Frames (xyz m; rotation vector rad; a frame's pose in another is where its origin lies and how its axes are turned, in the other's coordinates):
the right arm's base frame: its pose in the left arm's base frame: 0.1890 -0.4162 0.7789 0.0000 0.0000 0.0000
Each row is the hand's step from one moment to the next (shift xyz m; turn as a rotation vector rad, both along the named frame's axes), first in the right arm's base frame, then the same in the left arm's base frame.
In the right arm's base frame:
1: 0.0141 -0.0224 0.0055 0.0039 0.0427 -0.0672
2: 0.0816 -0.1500 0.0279 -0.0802 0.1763 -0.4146
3: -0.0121 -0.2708 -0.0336 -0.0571 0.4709 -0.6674
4: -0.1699 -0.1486 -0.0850 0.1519 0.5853 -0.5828
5: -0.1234 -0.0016 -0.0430 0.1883 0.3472 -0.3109
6: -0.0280 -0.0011 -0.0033 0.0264 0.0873 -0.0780
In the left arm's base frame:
1: 0.0141 -0.0224 0.0055 0.0039 0.0427 -0.0672
2: 0.0816 -0.1500 0.0279 -0.0802 0.1763 -0.4146
3: -0.0121 -0.2708 -0.0336 -0.0571 0.4709 -0.6674
4: -0.1699 -0.1486 -0.0850 0.1519 0.5853 -0.5828
5: -0.1234 -0.0016 -0.0430 0.1883 0.3472 -0.3109
6: -0.0280 -0.0011 -0.0033 0.0264 0.0873 -0.0780

